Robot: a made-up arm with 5 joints. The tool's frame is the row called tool. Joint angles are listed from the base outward. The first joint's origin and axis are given. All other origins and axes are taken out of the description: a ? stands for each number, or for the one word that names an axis. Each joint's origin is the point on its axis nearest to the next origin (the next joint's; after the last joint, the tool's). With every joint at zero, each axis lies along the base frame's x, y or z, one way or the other. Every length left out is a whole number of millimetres.
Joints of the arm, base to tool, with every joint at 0 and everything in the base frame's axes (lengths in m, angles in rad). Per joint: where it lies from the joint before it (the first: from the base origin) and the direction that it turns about. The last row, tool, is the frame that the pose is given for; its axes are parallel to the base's.
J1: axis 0 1 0 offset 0.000 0.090 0.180
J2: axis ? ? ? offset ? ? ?
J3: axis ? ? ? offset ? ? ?
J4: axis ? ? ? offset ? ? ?
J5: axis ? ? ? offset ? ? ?
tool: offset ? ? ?
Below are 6 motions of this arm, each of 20 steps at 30 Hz.
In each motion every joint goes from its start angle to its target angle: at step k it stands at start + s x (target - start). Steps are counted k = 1, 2, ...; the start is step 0. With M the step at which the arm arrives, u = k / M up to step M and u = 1 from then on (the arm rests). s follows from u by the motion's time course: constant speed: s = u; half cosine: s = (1 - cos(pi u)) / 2; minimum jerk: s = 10 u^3 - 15 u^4 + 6 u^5.
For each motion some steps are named. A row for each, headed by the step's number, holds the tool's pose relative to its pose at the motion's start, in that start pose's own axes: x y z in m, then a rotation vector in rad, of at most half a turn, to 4 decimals.
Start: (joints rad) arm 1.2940 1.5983 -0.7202 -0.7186 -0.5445
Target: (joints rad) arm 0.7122 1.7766 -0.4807 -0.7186 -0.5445
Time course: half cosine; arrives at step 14
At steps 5, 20:
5: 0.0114 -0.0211 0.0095 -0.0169 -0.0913 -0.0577
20: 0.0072 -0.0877 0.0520 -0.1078 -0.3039 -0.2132

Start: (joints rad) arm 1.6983 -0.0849 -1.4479 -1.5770 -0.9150
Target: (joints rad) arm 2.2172 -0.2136 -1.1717 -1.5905 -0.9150
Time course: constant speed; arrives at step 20
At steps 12, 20:
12: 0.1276 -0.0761 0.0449 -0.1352 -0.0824 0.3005
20: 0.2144 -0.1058 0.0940 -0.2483 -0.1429 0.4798

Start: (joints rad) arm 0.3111 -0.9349 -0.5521 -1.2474 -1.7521
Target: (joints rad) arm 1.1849 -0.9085 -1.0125 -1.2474 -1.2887
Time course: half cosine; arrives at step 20
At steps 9, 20:
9: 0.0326 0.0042 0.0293 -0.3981 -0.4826 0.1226
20: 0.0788 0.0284 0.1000 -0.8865 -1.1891 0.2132

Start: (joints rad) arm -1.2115 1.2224 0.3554 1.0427 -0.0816
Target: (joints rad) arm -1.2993 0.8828 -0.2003 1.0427 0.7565
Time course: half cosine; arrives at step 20
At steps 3, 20:
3: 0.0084 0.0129 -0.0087 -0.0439 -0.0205 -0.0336
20: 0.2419 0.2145 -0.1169 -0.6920 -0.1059 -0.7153

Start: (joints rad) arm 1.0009 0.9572 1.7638 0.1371 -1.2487
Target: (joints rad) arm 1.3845 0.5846 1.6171 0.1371 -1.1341
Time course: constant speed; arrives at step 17
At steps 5, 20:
5: 0.0630 -0.0383 -0.0027 -0.0003 0.0012 0.1335
20: 0.2293 -0.0795 -0.0516 0.0611 -0.0416 0.4406

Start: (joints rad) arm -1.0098 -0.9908 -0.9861 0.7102 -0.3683
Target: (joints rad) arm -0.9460 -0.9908 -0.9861 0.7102 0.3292
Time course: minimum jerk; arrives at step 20
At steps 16, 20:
16: -0.0174 0.0275 0.0015 -0.6659 0.0302 -0.0525
20: -0.0184 0.0291 0.0014 -0.7068 0.0333 -0.0552

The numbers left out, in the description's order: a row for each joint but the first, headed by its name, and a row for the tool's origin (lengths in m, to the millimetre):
J2: axis -1 0 0, xyz -0.030 0.000 0.100
J3: axis 0 0 1, xyz 0.000 -0.100 -0.530
J4: axis 0 0 1, xyz 0.030 -0.080 0.000
J5: axis -1 0 0, xyz -0.260 0.030 0.000
tool: xyz 0.000 0.000 0.020

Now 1 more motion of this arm.
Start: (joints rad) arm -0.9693 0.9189 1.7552 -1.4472 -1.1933
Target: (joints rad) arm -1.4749 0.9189 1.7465 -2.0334 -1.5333
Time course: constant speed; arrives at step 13
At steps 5, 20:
5: 0.0531 0.0038 -0.0802 0.1062 -0.4005 -0.0069
20: 0.2029 0.0108 -0.1572 0.3052 -1.0406 0.1069

